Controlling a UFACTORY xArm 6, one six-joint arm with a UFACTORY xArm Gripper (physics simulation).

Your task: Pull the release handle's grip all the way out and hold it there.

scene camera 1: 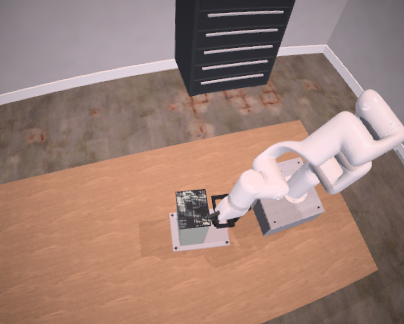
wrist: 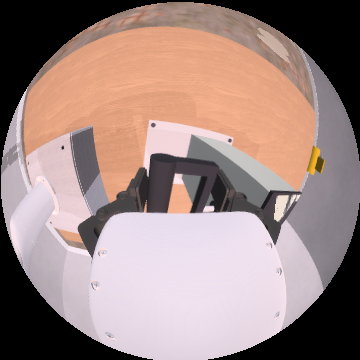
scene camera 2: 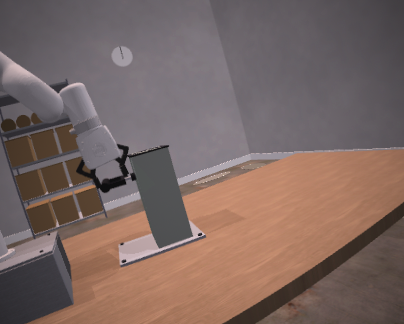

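Note:
The release handle (scene camera 1: 213,203) (scene camera 2: 117,182) (wrist: 161,182) is a black rectangular frame with a thick round grip bar. It stands out from the side of a tall grey-green box (scene camera 1: 194,236) (scene camera 2: 161,200) (wrist: 225,162) with a dark top, and a short light rod (scene camera 2: 129,177) shows between frame and box. The box is on a pale base plate (scene camera 1: 220,239) (scene camera 2: 135,250) (wrist: 160,135). My gripper (scene camera 1: 227,215) (scene camera 2: 111,180) (wrist: 180,179) is shut on the handle, one finger against the grip bar's outer side, the other against the frame's box-side bar. The lower handle is hidden in the wrist view.
The arm's grey mounting block (scene camera 1: 300,212) (scene camera 2: 30,290) (wrist: 55,165) stands on the wooden table (scene camera 1: 90,215) (scene camera 2: 300,200) (wrist: 170,65) near the base plate. A dark drawer cabinet (scene camera 1: 185,50) stands on the floor beyond the table. A yellow object (wrist: 315,160) shows at the wall.

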